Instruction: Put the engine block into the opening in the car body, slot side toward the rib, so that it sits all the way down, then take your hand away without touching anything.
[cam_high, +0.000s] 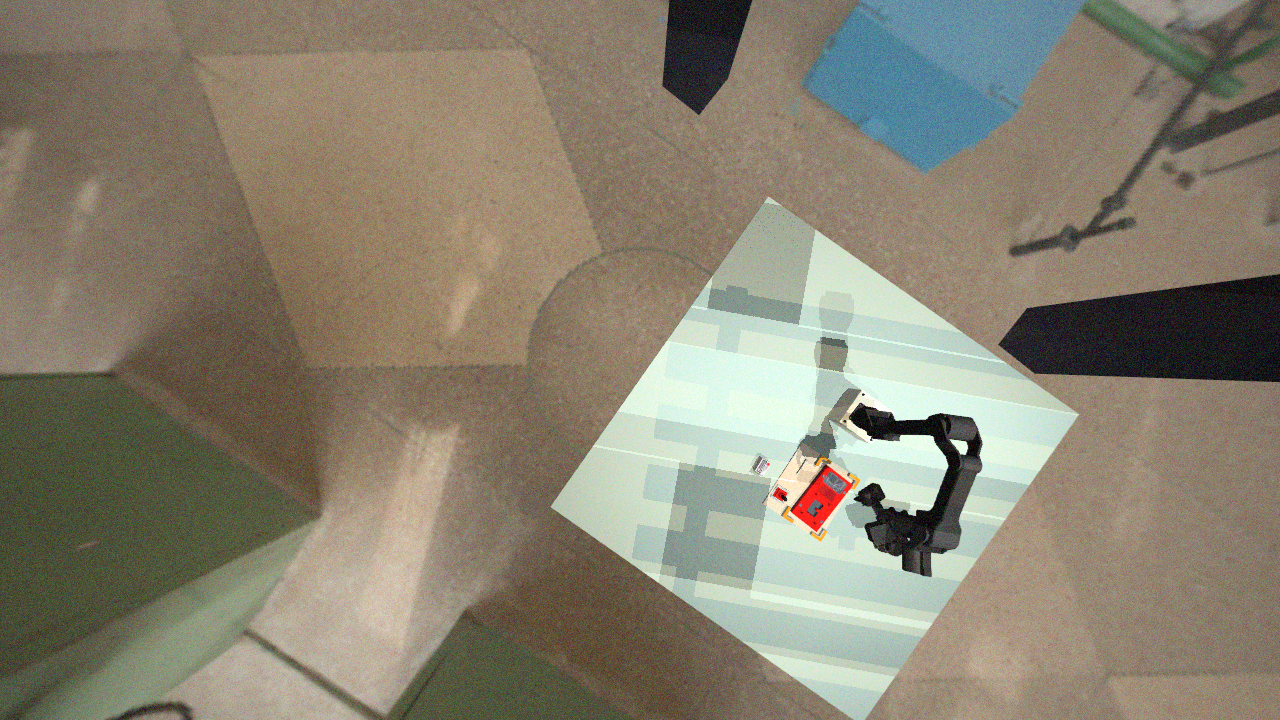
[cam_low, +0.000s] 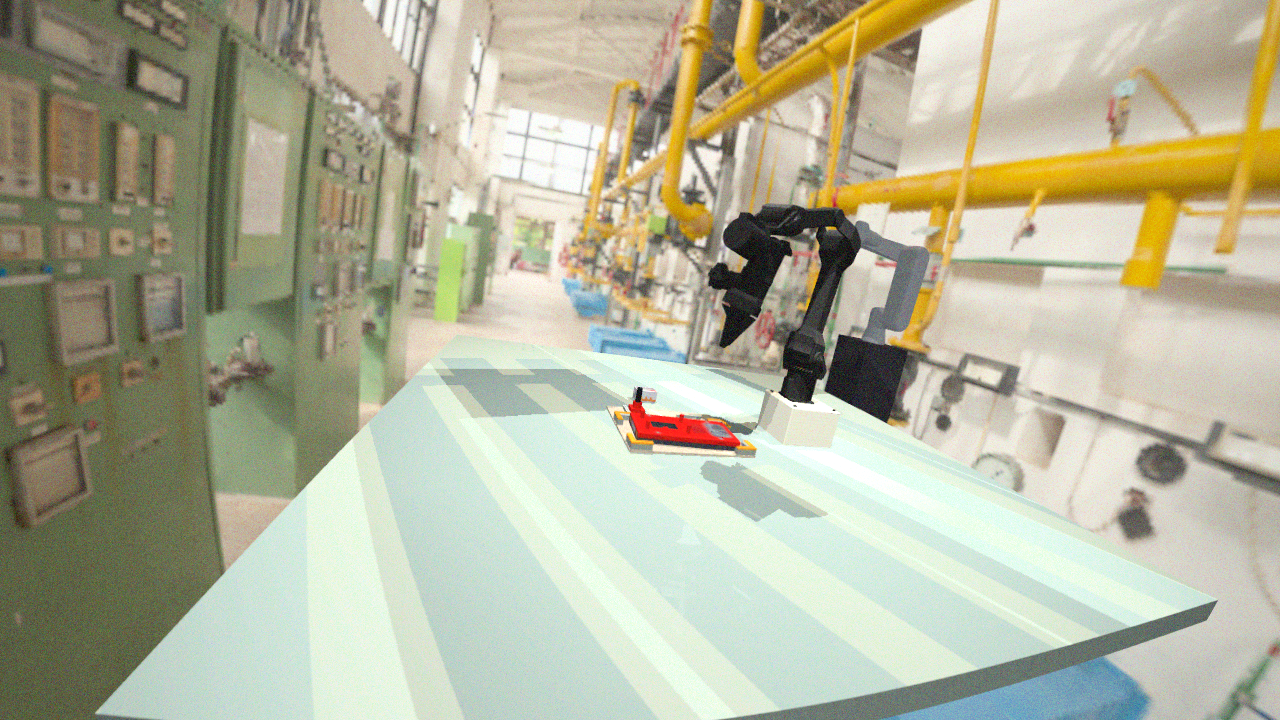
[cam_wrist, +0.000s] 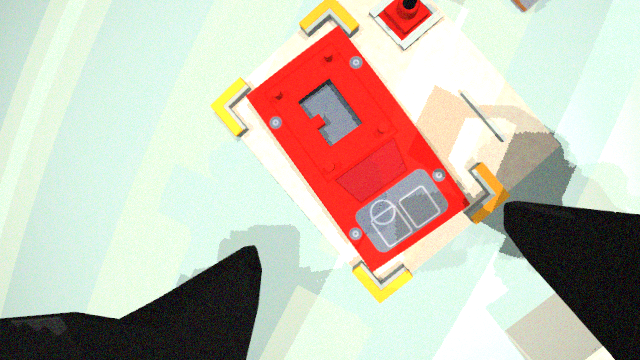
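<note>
Right now my gripper tip is 25 cm to the left of the engine block, 18 cm above it and 8 cm short of it.
</note>
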